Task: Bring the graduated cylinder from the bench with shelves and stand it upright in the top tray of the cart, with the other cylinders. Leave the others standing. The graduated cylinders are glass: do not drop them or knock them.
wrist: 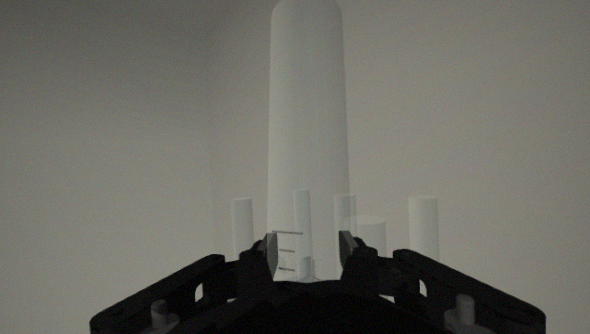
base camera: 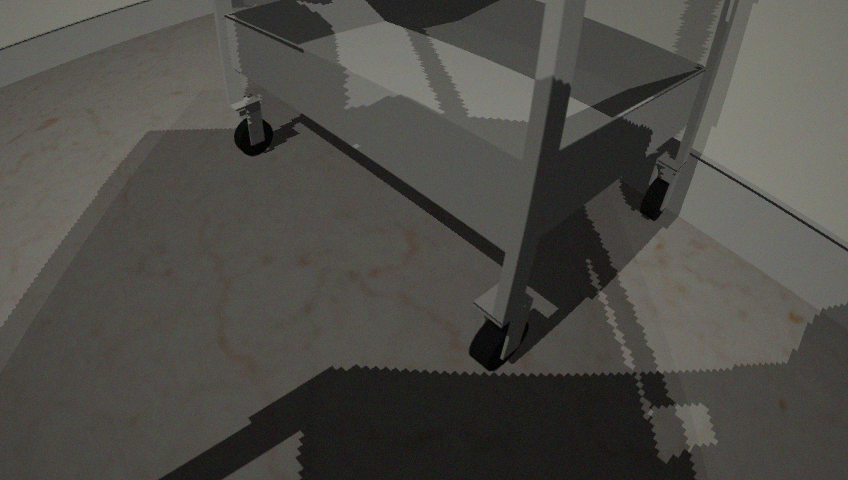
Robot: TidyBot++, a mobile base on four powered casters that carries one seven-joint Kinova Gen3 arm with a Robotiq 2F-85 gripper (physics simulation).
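Places are measured from the arm's base along level axes (x ahead, y left, z up), in millimetres.
Pixels of known places: gripper, fingertip midpoint: (wrist: 308,245).
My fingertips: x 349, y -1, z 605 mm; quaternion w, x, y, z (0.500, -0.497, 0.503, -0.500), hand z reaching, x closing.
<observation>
Behind a point stands the place of what it marks.
My gripper (wrist: 308,245) {x 349, y -1, z 605 mm} is shut on a clear graduated cylinder (wrist: 307,110) {x 294, y -4, z 687 mm}, which rises between the fingertips and looks upright in the wrist view. Dark graduation lines show low on its left side. Other glass cylinders stand beyond it: one (wrist: 242,225) {x 643, y 131, z 549 mm} at the left, one (wrist: 302,212) seen through the held glass, one (wrist: 350,212) {x 631, y -81, z 569 mm} at its right edge, a wider one (wrist: 372,237) {x 416, y -63, z 588 mm} and one (wrist: 424,225) {x 552, y -181, z 559 mm} farther right. Their bases are hidden behind the gripper. The cart (base camera: 529,178) {x 334, y -57, z -197 mm} stands close in the base camera view; its top tray does not show there.
The cart's lower shelf side (base camera: 386,136) {x 436, y 29, z -237 mm} faces the base. Black casters (base camera: 252,136) {x 645, y 224, z -363 mm} (base camera: 490,346) {x 341, y -57, z -357 mm} (base camera: 654,199) {x 552, y -268, z -360 mm} stand on the marbled floor (base camera: 285,237) {x 495, y 142, z -397 mm}. A wall with a pale baseboard (base camera: 755,231) {x 501, y -395, z -354 mm} runs close along the cart's right side. Dark shadows cross the floor in front.
</observation>
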